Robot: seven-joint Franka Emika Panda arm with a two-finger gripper.
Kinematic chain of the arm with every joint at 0, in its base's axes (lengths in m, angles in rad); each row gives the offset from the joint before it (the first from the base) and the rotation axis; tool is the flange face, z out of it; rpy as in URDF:
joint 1: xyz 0 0 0.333 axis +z
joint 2: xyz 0 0 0 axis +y
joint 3: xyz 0 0 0.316 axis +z
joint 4: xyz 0.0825 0 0 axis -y
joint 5: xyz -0.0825 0 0.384 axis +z
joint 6: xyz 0 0 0 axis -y
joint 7: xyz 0.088 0 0 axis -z
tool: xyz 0 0 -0.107 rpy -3.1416 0 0
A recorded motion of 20 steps. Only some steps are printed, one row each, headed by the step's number.
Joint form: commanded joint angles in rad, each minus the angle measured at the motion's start. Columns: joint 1, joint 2, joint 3, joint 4, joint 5, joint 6, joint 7.
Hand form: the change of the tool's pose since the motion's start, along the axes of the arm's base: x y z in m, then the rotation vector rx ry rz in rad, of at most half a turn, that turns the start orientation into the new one. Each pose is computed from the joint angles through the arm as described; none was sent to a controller.
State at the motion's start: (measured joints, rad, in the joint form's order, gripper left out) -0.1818 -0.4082 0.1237 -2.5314 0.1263 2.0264 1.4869
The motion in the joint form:
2: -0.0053 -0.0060 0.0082 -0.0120 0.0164 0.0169 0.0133
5: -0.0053 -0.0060 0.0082 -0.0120 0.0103 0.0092 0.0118
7: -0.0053 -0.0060 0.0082 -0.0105 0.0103 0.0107 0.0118
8: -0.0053 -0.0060 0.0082 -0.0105 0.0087 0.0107 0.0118
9: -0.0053 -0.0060 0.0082 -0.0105 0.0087 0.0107 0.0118
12: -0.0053 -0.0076 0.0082 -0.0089 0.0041 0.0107 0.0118
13: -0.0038 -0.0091 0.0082 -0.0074 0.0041 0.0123 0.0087
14: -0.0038 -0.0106 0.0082 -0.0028 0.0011 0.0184 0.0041
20: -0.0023 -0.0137 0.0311 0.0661 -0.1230 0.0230 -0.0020
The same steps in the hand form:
2: -0.0013 0.0017 -0.0018 0.0069 -0.0104 -0.0214
5: -0.0022 0.0015 -0.0024 0.0029 -0.0024 -0.0161
7: -0.0017 0.0015 -0.0017 0.0026 -0.0054 -0.0161
8: -0.0017 0.0014 -0.0017 0.0012 -0.0053 -0.0153
9: -0.0017 0.0014 -0.0017 0.0012 -0.0053 -0.0153
12: -0.0014 0.0012 -0.0003 -0.0030 -0.0081 -0.0127
13: -0.0010 0.0018 0.0011 -0.0033 -0.0129 -0.0082
14: 0.0007 0.0016 0.0042 -0.0068 -0.0251 -0.0021
20: 0.0164 0.0058 0.0368 -0.1271 -0.0906 0.0924

